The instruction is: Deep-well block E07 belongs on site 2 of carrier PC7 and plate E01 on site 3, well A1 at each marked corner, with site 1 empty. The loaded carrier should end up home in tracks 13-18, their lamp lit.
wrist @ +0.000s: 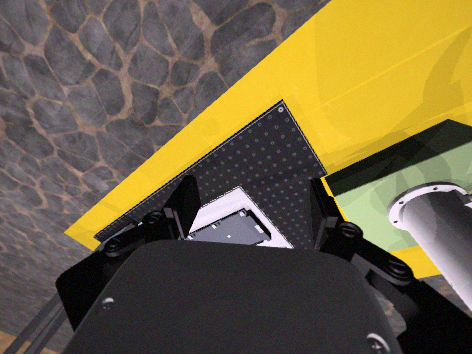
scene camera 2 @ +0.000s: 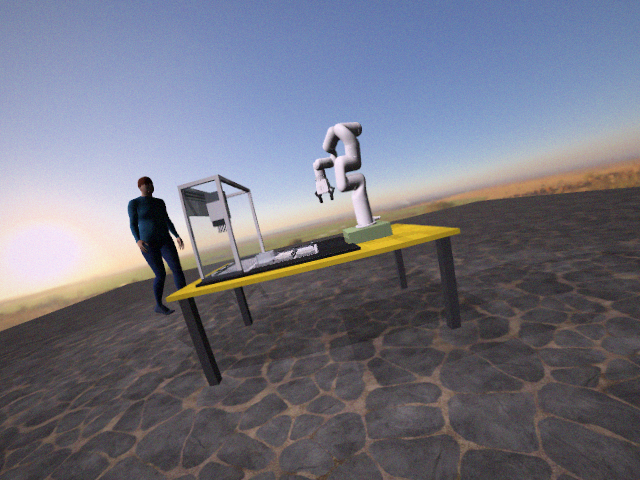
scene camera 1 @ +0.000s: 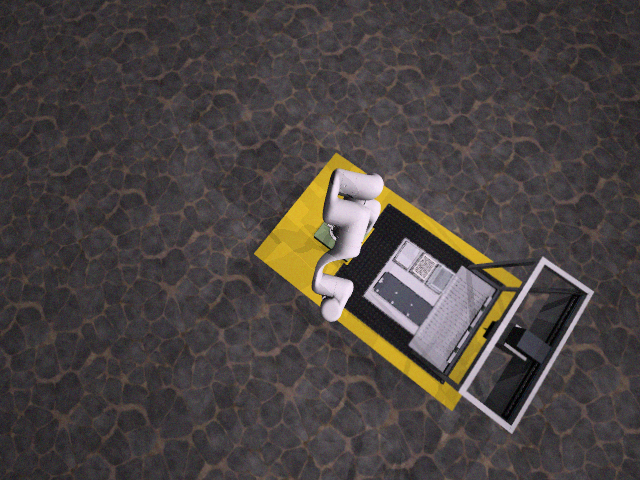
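Seen in the pictures: gripper, between the fingertips: (wrist: 250, 191) (scene camera 2: 327, 201); arm's base, origin of its link: (wrist: 423, 206) (scene camera 2: 366, 225).
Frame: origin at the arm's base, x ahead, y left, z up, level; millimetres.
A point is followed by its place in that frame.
My gripper (scene camera 2: 325, 198) @[x 129, y -353, z 207 mm] (wrist: 250, 191) @[x 129, y -353, z 207 mm] is open and empty. It hangs high above the table, pointing down, beside the arm's base; the arm hides it in the first scene view. A long dark grey carrier (scene camera 1: 403, 299) @[x 489, y -147, z -51 mm] (wrist: 230, 234) @[x 428, y -139, z -51 mm] lies flat on a white board (scene camera 1: 371, 295) @[x 329, y -218, z -62 mm] (wrist: 217, 206) @[x 385, y -236, z -62 mm]. Three labware pieces lie in a row beside it in the first scene view: a pale one (scene camera 1: 407, 254) @[x 389, y 82, z -36 mm], one with a brown dotted top (scene camera 1: 425, 267) @[x 509, y 69, z -38 mm] and a grey one (scene camera 1: 442, 278) @[x 608, y 57, z -16 mm]. Labels, marked corners and track lamps are too small to read. The light grey deck (scene camera 1: 449, 322) @[x 765, y -127, z -62 mm] adjoins the board.
A tall gantry frame (scene camera 1: 567, 275) @[x 821, y 191, z 417 mm] (scene camera 2: 231, 232) @[x 718, y 207, z 138 mm] with a dark head (scene camera 1: 529, 345) @[x 812, y -103, z 398 mm] (scene camera 2: 217, 210) stands at the deck's end. A black perforated mat (scene camera 1: 356, 304) @[x 280, y -304, z -62 mm] (wrist: 260, 145) @[x 174, y -295, z -62 mm] covers part of the yellow table (scene camera 1: 289, 232) @[x -263, y -145, z -75 mm] (wrist: 380, 55) @[x -78, y -280, z -75 mm]. My base sits on a green block (scene camera 2: 368, 233) @[x 41, y 123, z -35 mm] (wrist: 367, 220) @[x 97, y -24, z -2 mm]. A person (scene camera 2: 150, 222) stands beyond the gantry.
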